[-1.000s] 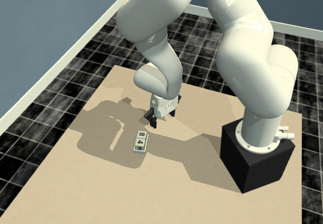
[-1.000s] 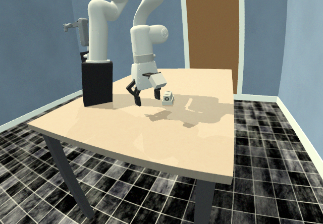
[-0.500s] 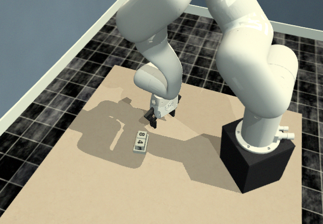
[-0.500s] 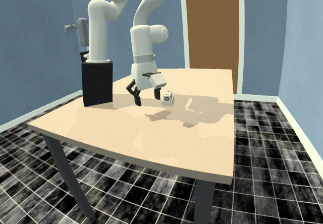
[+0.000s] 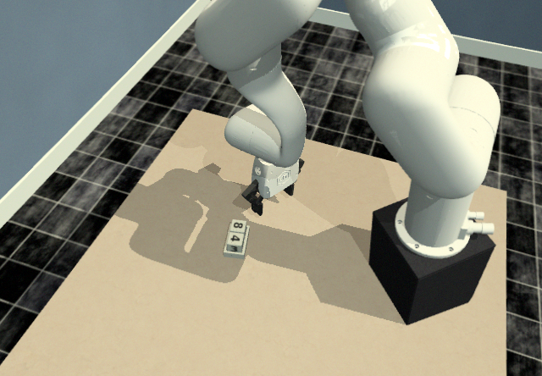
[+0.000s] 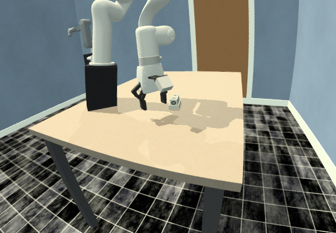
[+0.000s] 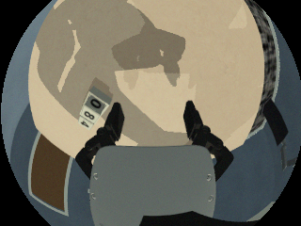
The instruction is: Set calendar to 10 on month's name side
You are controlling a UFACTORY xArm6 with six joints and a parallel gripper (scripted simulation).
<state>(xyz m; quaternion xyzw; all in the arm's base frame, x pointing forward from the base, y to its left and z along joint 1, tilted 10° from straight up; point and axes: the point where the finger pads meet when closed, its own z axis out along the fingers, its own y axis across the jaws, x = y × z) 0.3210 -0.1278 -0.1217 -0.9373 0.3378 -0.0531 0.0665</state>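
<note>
Right now the white cube is 80 mm to the left of my hand, 60 mm ahead of it and 20 mm below it. Also, from my hand: tray 100 mm to the left, 60 mm ahead, 40 mm below.
</note>
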